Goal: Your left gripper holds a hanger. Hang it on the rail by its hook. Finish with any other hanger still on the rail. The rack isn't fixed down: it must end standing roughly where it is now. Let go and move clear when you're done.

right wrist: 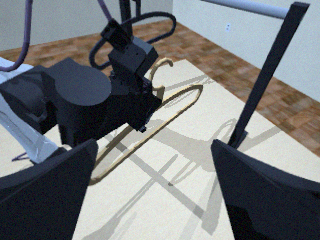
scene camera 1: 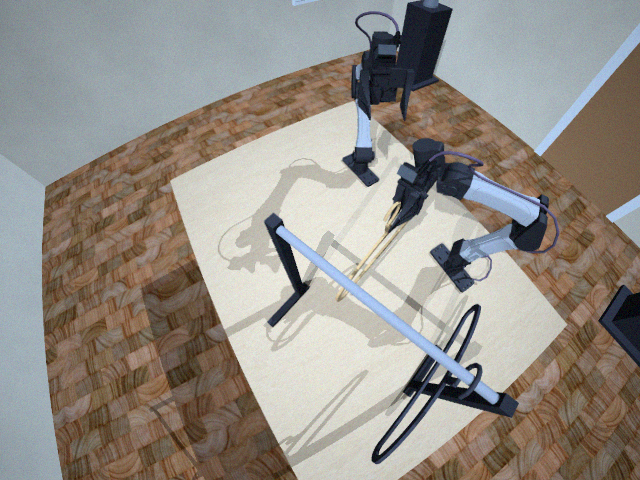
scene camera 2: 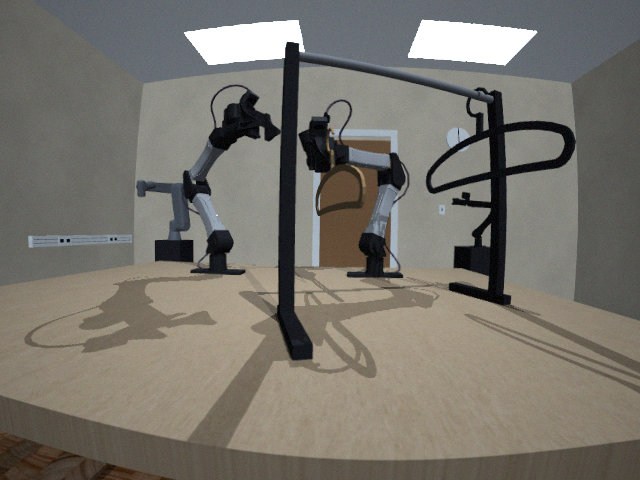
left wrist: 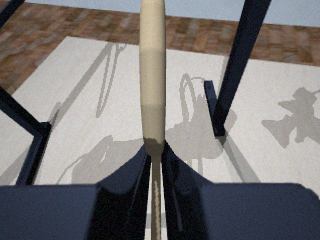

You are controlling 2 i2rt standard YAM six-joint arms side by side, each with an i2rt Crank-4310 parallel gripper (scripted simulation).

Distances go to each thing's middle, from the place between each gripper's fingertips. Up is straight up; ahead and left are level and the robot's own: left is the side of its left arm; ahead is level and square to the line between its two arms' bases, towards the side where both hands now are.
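The black hanger (scene camera 2: 568,135) sits 340 mm to the left of my left hand (scene camera 1: 386,231) and 140 mm ahead of it, and it's 50 mm above it. As for the tan wooden hanger (scene camera 2: 356,172), that's 10 mm below my left hand.
My right hand (scene camera 1: 387,118) is 200 mm to the right of the tan wooden hanger and 140 mm short of it, at 170 mm above it. Counting from that same right hand, you'd find the black hanger 530 mm to the left, 270 mm ahead and 100 mm below.
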